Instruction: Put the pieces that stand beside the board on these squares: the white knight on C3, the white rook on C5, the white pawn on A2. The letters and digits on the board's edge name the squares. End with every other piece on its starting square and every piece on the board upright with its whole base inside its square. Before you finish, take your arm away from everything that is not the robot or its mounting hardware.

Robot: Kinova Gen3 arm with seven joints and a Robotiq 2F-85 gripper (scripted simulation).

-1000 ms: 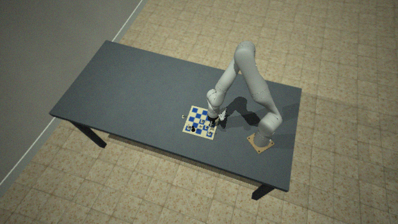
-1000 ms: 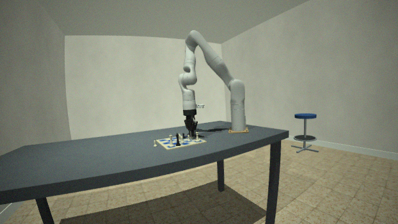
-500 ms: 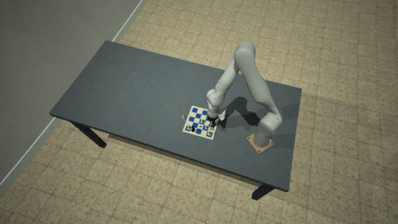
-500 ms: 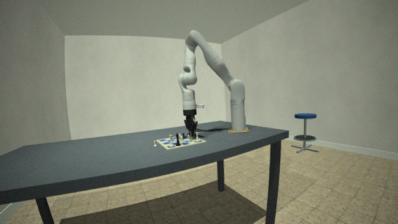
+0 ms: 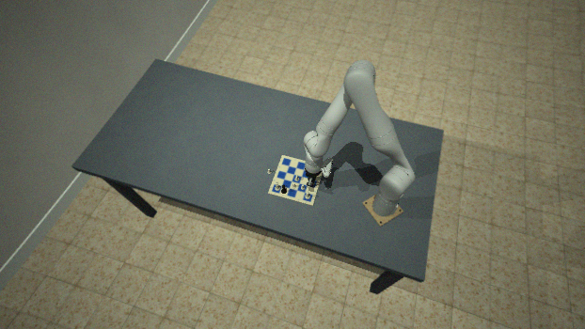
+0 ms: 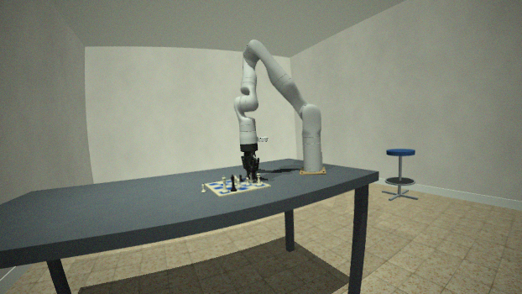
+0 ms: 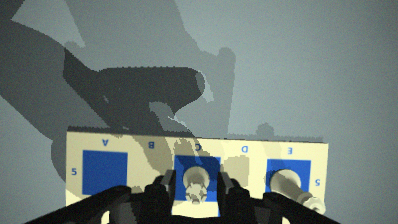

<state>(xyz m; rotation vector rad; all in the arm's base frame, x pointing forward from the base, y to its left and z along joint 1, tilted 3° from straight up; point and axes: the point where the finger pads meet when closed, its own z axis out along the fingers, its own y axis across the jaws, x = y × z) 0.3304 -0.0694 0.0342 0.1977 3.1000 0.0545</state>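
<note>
Right now the white rook is 1 cm below my hand. Round my hand: white king: 16 cm ahead, 5 cm to the left; then black pawn: 3 cm ahead, 4 cm to the right, 2 cm below; then chessboard: 8 cm ahead, 1 cm to the right, 3 cm below.
</note>
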